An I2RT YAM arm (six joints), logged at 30 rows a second.
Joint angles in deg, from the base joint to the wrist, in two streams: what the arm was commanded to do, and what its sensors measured. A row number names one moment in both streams.
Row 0, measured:
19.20 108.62 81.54 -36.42 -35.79 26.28
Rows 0 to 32, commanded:
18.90 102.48 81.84 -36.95 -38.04 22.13
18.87 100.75 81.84 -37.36 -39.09 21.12
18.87 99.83 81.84 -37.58 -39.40 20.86
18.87 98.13 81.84 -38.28 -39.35 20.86
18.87 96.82 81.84 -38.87 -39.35 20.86
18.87 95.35 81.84 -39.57 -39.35 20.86
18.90 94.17 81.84 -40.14 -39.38 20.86
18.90 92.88 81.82 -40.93 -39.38 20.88
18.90 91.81 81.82 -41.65 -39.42 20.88
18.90 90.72 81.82 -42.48 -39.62 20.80
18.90 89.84 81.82 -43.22 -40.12 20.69
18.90 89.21 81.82 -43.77 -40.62 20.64
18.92 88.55 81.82 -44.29 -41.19 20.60
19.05 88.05 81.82 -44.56 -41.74 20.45
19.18 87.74 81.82 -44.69 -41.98 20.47
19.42 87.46 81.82 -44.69 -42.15 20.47
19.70 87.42 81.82 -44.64 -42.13 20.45
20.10 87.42 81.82 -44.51 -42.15 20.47
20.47 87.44 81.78 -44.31 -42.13 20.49
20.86 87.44 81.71 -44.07 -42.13 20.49
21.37 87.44 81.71 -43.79 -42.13 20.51
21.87 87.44 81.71 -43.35 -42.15 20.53
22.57 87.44 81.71 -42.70 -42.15 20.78
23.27 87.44 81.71 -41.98 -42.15 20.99
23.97 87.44 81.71 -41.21 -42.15 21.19
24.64 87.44 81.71 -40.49 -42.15 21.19
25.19 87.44 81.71 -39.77 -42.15 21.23
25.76 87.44 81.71 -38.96 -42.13 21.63
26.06 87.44 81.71 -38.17 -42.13 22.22
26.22 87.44 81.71 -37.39 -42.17 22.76
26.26 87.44 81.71 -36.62 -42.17 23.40
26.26 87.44 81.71 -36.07 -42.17 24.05
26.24 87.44 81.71 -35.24 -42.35 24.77
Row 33, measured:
26.30 88.44 81.54 -36.75 -41.78 22.44
